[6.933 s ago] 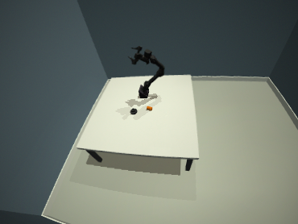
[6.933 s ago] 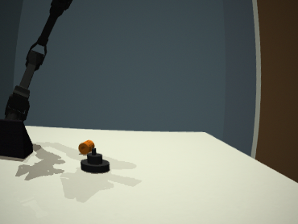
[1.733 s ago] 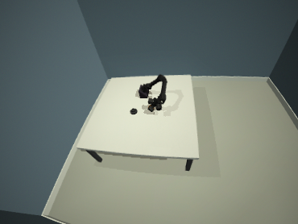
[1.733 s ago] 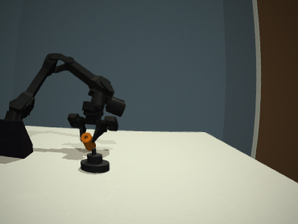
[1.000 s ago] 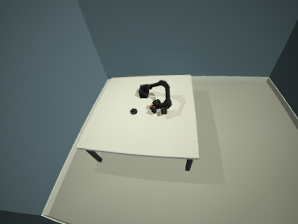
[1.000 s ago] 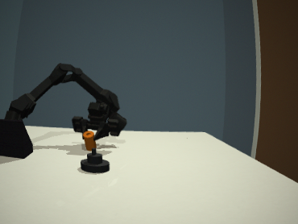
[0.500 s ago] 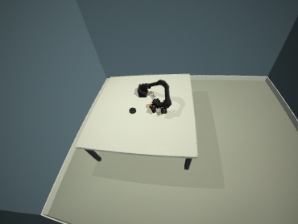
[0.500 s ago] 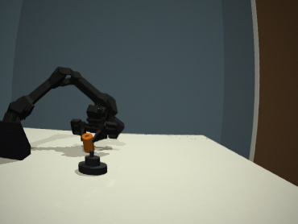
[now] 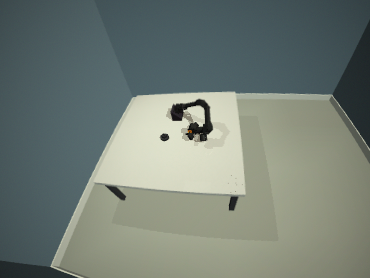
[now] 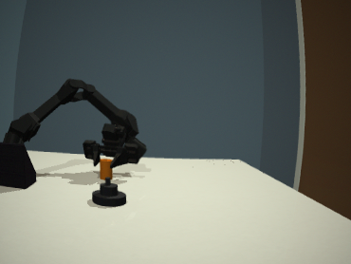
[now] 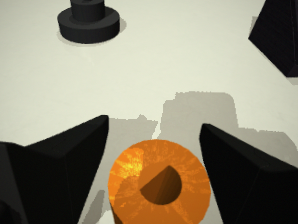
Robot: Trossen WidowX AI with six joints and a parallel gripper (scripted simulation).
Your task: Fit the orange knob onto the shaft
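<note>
Now: the orange knob 10 mm ahead of my gripper tip, 40 mm to the left of it and 20 mm below it. The rest, counted from my gripper tip: dark round pedestal: 10 mm ahead, 220 mm to the right, 20 mm below.
</note>
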